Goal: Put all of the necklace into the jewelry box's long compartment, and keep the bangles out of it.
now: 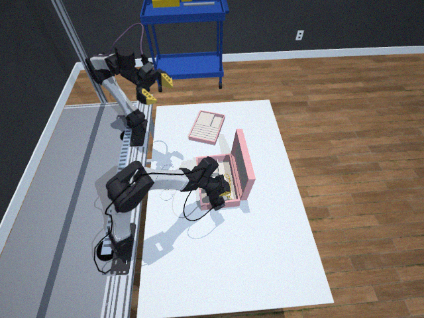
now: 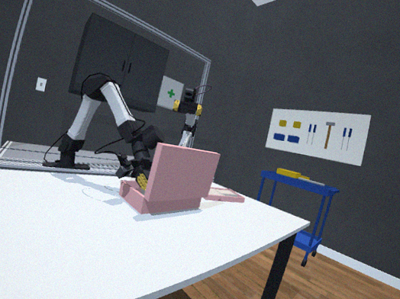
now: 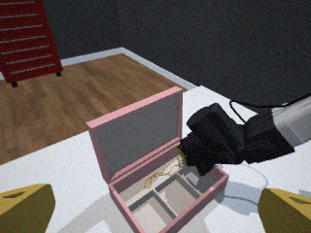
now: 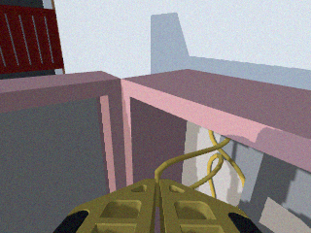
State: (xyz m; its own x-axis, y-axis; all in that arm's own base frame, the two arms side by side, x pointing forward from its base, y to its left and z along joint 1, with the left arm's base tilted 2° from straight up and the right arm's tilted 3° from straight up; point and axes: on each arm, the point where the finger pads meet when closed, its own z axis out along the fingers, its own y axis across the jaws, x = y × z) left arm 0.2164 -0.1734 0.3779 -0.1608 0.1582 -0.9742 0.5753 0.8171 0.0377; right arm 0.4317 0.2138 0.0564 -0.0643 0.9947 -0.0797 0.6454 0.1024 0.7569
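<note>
Right now my right hand is 3 cm past the pink jewelry box, 8 cm to the right of it and 5 cm below it. Round my right hand: thin pale ring (28 cm behind, 4 cm to the left, 6 cm below).
</note>
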